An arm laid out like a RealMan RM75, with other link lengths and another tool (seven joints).
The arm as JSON. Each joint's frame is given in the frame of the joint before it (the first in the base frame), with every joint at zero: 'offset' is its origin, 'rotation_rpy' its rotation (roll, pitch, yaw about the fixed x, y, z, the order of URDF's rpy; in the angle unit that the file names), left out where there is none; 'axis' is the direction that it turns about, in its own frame. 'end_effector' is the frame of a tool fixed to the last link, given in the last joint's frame.
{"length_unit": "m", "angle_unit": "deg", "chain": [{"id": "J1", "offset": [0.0, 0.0, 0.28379], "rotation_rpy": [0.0, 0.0, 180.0], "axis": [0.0, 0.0, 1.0]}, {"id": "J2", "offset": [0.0, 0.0, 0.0], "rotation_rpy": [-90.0, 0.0, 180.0], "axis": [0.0, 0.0, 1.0]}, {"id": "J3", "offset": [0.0, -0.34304, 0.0], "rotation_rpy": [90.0, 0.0, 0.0], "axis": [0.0, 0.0, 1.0]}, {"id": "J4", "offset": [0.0, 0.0, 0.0], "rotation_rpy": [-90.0, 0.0, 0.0], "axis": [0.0, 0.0, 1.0]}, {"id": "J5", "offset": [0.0, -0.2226, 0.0], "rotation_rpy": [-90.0, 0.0, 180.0], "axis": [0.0, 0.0, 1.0]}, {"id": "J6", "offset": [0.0, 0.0, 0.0], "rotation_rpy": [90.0, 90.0, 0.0], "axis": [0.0, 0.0, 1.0]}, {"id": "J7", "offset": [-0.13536, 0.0, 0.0], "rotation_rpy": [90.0, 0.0, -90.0], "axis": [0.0, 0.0, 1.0]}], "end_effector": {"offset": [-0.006, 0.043, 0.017], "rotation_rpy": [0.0, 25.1, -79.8]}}
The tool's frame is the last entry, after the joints.
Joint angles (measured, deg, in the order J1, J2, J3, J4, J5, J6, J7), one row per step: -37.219, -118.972, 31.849, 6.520, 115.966, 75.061, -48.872; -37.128, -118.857, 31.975, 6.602, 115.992, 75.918, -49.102; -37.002, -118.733, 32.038, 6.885, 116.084, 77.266, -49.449; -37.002, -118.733, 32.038, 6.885, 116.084, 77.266, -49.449; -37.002, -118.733, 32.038, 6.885, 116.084, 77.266, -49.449; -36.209, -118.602, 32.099, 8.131, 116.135, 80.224, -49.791; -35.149, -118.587, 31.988, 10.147, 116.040, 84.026, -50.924; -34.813, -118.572, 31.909, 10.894, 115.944, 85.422, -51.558; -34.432, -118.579, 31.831, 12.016, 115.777, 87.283, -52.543; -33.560, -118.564, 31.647, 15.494, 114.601, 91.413, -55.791; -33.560, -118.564, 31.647, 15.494, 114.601, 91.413, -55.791
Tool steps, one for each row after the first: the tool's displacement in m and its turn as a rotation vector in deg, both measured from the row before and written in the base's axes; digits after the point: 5 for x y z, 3 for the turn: 0.00049, -0.00141, 0.00184, -0.399, -0.525, -0.263; 0.00105, -0.00168, 0.00296, -0.495, -0.821, -0.469; 0.00000, 0.00000, 0.00000, 0.000, 0.000, 0.000; 0.00000, 0.00000, 0.00000, 0.000, 0.000, 0.000; -0.00052, -0.00474, 0.00711, -0.414, -1.553, -1.070; 0.00021, -0.00528, 0.00976, -0.474, -2.244, -0.857; 0.00050, -0.00153, 0.00392, -0.225, -0.911, -0.176; 0.00113, -0.00149, 0.00543, -0.317, -1.195, -0.271; 0.00305, 0.00037, 0.01614, -0.131, -2.777, -0.104; 0.00000, 0.00000, 0.00000, 0.000, 0.000, 0.000
